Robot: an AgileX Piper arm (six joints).
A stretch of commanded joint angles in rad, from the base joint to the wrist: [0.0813 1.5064 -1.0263 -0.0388 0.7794 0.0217]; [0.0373 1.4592 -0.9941 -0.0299 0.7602 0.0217]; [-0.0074 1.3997 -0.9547 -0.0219 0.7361 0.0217]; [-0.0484 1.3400 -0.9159 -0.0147 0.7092 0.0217]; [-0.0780 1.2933 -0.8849 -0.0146 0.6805 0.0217]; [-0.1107 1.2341 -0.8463 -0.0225 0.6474 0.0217]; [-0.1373 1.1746 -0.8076 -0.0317 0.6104 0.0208]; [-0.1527 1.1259 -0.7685 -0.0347 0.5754 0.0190]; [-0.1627 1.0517 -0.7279 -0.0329 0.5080 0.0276]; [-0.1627 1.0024 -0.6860 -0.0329 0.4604 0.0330]
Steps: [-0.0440 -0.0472 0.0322 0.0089 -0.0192 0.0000]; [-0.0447 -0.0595 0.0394 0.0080 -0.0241 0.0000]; [-0.0410 -0.0597 0.0388 0.0072 -0.0269 0.0000]; [-0.0296 -0.0467 0.0310 0.0001 -0.0287 0.0000]; [-0.0327 -0.0592 0.0386 -0.0079 -0.0331 0.0000]; [-0.0266 -0.0595 0.0387 -0.0092 -0.0370 -0.0009]; [-0.0154 -0.0487 0.0391 -0.0030 -0.0350 -0.0018]; [-0.0100 -0.0742 0.0406 0.0018 -0.0674 0.0086]; [0.0000 -0.0493 0.0419 0.0000 -0.0476 0.0054]
